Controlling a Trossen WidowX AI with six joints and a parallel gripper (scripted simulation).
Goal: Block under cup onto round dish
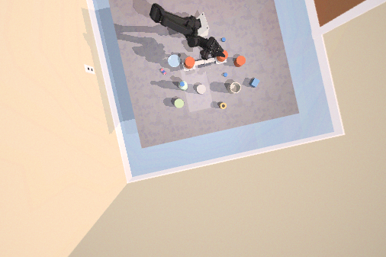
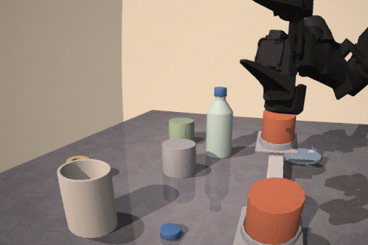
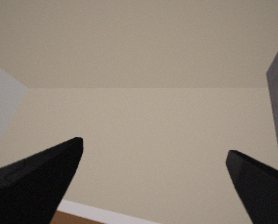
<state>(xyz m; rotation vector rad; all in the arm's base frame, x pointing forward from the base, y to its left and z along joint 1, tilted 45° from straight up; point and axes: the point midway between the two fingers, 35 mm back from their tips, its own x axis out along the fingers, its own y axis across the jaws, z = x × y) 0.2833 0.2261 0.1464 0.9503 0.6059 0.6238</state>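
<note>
My gripper tip is 50 mm past the pale teal block, 40 mm to the right of it and 250 mm above it. Round my gripper tip: beige cup 200 mm ahead, 80 mm to the left, 240 mm below; then balance beam 50 mm behind, 90 mm to the right, 250 mm below; then orange cup 40 mm behind, 230 mm to the right, 170 mm below.
</note>
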